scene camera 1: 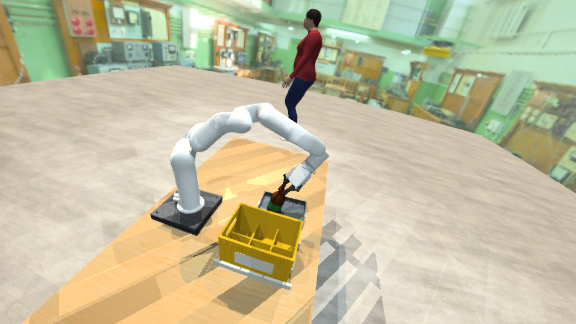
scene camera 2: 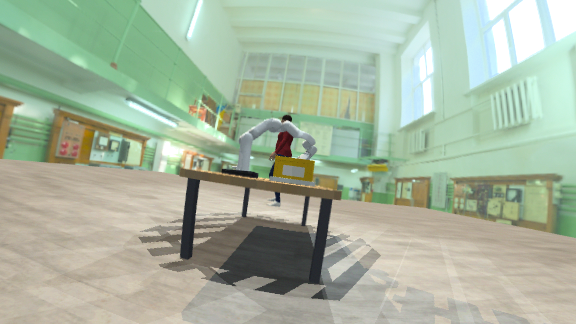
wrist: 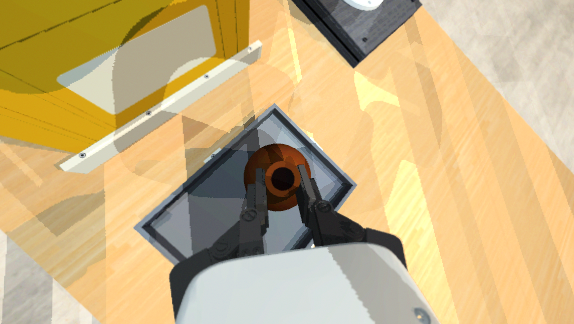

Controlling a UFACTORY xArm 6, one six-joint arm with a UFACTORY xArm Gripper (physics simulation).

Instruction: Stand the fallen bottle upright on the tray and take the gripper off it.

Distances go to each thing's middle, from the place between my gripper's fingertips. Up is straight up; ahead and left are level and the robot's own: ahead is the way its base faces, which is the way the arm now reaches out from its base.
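Labels:
You'll find the brown bottle (wrist: 282, 178) 5 cm below my hand, and it's 1 cm behind my hand too.

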